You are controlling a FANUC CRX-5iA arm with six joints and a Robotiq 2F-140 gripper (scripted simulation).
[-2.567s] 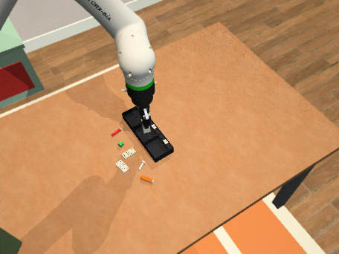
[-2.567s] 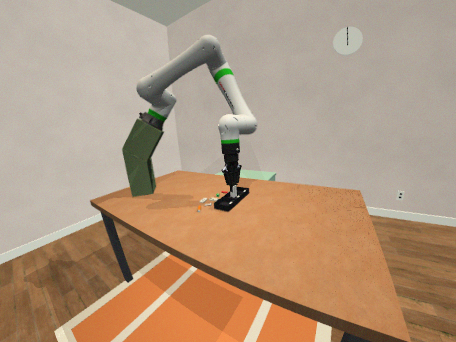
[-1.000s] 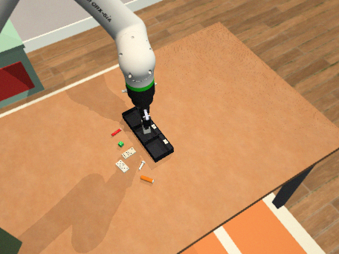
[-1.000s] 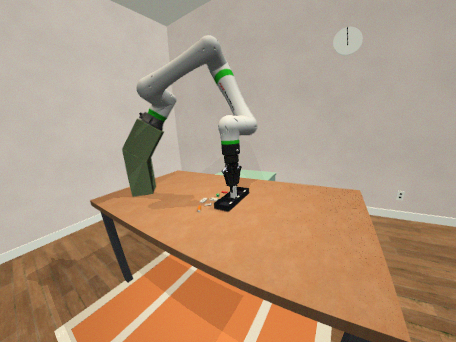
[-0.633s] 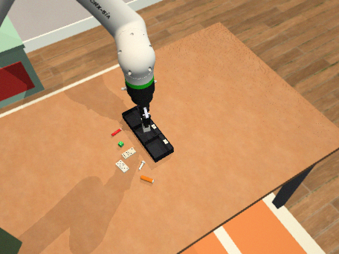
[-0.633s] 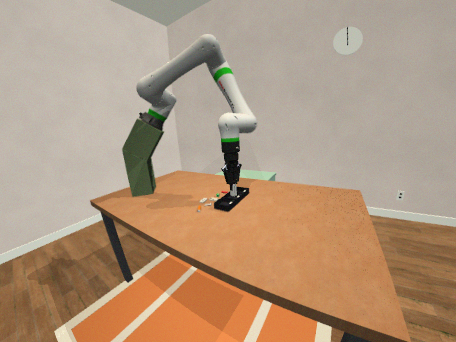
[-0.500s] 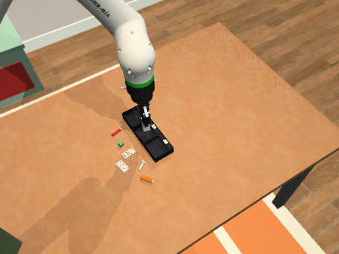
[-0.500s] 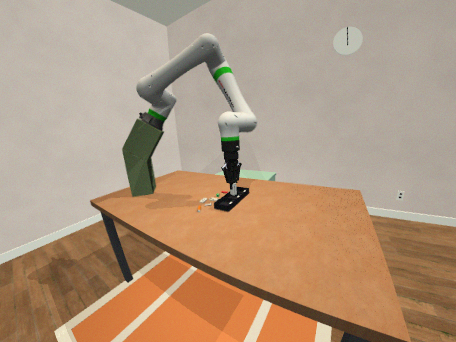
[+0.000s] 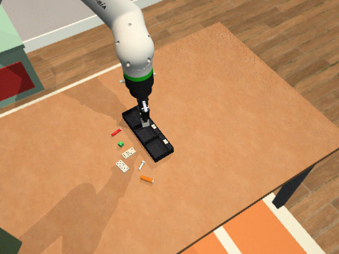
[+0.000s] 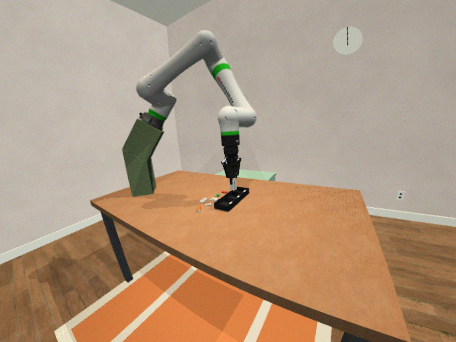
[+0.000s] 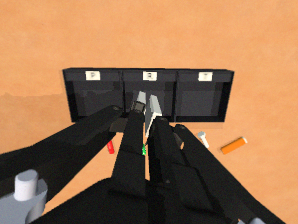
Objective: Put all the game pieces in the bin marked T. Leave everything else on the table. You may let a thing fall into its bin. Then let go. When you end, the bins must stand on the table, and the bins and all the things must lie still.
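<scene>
Now: hand 110 mm past the green die, 10 mm to the left of it and 90 mm above it. From my hand the other things lie so: red cylinder (110 mm behind, 50 mm to the left, 90 mm below); then black three-compartment bin (10 mm to the right, 80 mm below); then domino (100 mm behind, 60 mm to the right, 90 mm below).
</scene>
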